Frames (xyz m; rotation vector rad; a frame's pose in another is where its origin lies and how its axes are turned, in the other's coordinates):
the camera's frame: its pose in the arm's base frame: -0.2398 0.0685 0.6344 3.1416 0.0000 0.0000
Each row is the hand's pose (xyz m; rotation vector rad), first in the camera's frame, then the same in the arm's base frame.
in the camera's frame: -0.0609 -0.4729 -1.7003 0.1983 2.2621 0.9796
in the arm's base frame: -0.3007 0.5414 2.3347 -0.9838 1.1220 -2.5910
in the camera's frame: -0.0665 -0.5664 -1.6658 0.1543 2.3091 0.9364
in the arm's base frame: -0.3063 0.6349 2.3002 -0.9603 1.0777 -2.6576
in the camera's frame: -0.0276 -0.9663 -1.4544 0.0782 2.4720 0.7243
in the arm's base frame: -0.2674 1.0348 2.0888 -0.8591 0.8326 -2.8417
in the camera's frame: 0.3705 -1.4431 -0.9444 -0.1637 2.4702 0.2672
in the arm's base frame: 0.1307 1.5116 1.5788 0.9675 -0.3073 2.8410
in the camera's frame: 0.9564 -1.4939 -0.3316 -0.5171 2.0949 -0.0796
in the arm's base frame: 0.7166 1.5624 0.9660 1.3106 0.0903 2.3772
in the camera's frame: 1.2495 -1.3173 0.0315 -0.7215 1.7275 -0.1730
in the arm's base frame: 1.0097 1.3858 0.6029 1.5578 0.1963 1.9601
